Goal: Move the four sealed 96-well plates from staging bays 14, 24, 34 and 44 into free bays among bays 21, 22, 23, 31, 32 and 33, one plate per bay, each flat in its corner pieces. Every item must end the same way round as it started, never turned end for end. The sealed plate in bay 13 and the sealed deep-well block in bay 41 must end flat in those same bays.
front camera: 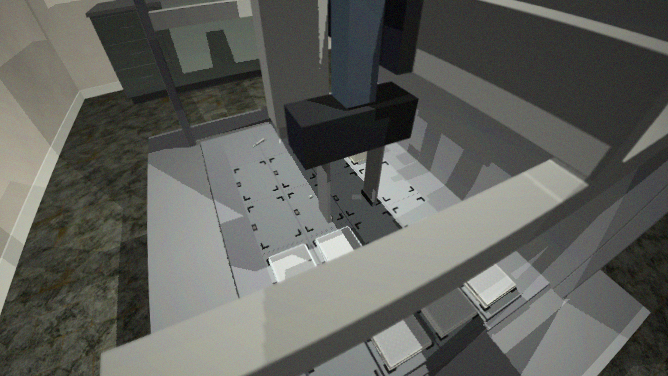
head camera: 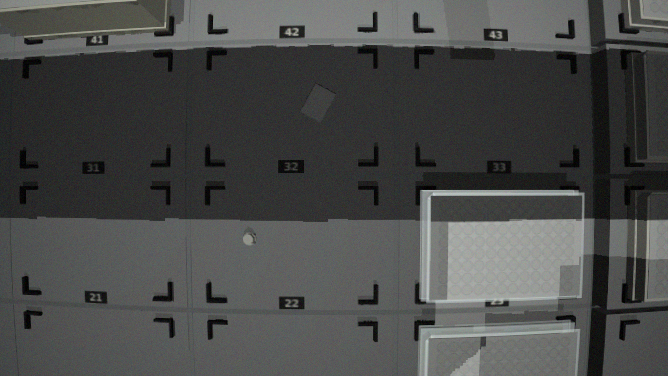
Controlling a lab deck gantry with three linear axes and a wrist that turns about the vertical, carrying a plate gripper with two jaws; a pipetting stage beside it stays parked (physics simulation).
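Pixels of known places: gripper, fingertip midpoint: point(front camera: 347, 206); robot's base, origin of the base link: point(front camera: 235, 170).
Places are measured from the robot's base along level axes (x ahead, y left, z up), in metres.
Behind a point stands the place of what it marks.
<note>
A sealed plate point(head camera: 505, 260) @(x 0.390, y 0.140, z 0.014 m) point(front camera: 340, 244) @(x 0.368, y 0.151, z 0.014 m) lies flat in bay 23. The sealed plate of bay 13 point(head camera: 530, 355) @(x 0.413, y 0.065, z 0.014 m) point(front camera: 291, 262) @(x 0.362, y 0.041, z 0.014 m) lies beside it. Sealed plates sit in staging bay 24 point(head camera: 656, 235) @(x 0.502, y 0.159, z 0.029 m) point(front camera: 400, 344) @(x 0.596, y 0.142, z 0.029 m), bay 34 point(head camera: 657, 105) @(x 0.504, y 0.256, z 0.029 m) point(front camera: 450, 314) @(x 0.598, y 0.250, z 0.029 m) and bay 44 point(head camera: 654, 9) @(x 0.506, y 0.331, z 0.029 m) point(front camera: 491, 285) @(x 0.594, y 0.359, z 0.029 m). The visible part of bay 14 bears no plate. The sealed deep-well block point(head camera: 80, 21) @(x 0.066, y 0.323, z 0.021 m) point(front camera: 356, 158) @(x 0.126, y 0.329, z 0.017 m) is in bay 41, partly out of the head view. My gripper point(front camera: 350, 211) @(x 0.392, y 0.150, z 0.160 m) is open and empty, above the middle bays; its jaws do not show in the head view.
A small round white piece point(head camera: 249, 237) @(x 0.196, y 0.156, z 0.004 m) point(front camera: 310, 196) @(x 0.197, y 0.154, z 0.004 m) lies in bay 22. A small flat rectangular piece point(head camera: 318, 102) @(x 0.249, y 0.261, z 0.001 m) lies in bay 32. A thin pale stick point(front camera: 258, 142) @(x -0.100, y 0.098, z 0.005 m) lies near the deck's far edge. A wide beam point(front camera: 350, 280) @(x 0.619, y 0.018, z 0.400 m) crosses in front and hides part of the deck.
</note>
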